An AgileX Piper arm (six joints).
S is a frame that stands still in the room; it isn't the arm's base.
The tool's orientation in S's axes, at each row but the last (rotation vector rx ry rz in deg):
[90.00, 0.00, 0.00]
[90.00, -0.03, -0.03]
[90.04, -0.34, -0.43]
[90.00, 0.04, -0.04]
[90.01, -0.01, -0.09]
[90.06, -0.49, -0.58]
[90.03, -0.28, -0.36]
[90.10, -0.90, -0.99]
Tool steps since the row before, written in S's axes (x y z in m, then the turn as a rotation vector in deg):
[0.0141, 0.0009, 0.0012, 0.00, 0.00, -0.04]
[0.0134, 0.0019, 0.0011, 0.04, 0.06, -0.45]
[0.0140, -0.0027, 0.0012, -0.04, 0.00, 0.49]
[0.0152, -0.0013, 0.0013, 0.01, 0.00, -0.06]
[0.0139, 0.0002, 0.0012, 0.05, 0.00, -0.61]
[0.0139, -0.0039, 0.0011, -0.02, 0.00, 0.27]
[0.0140, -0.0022, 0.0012, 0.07, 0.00, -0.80]
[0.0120, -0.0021, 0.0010, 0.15, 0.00, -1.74]
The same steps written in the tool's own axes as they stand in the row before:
[0.0141, 0.0012, -0.0009, 0.00, -0.04, 0.00]
[0.0134, 0.0011, -0.0019, 0.04, -0.45, -0.06]
[0.0140, 0.0012, 0.0026, -0.04, 0.49, 0.00]
[0.0152, 0.0013, 0.0013, 0.01, -0.06, 0.00]
[0.0139, 0.0012, -0.0002, 0.05, -0.61, 0.00]
[0.0139, 0.0011, 0.0037, -0.02, 0.27, 0.00]
[0.0140, 0.0012, 0.0021, 0.07, -0.80, 0.00]
[0.0120, 0.0010, 0.0018, 0.15, -1.74, 0.00]

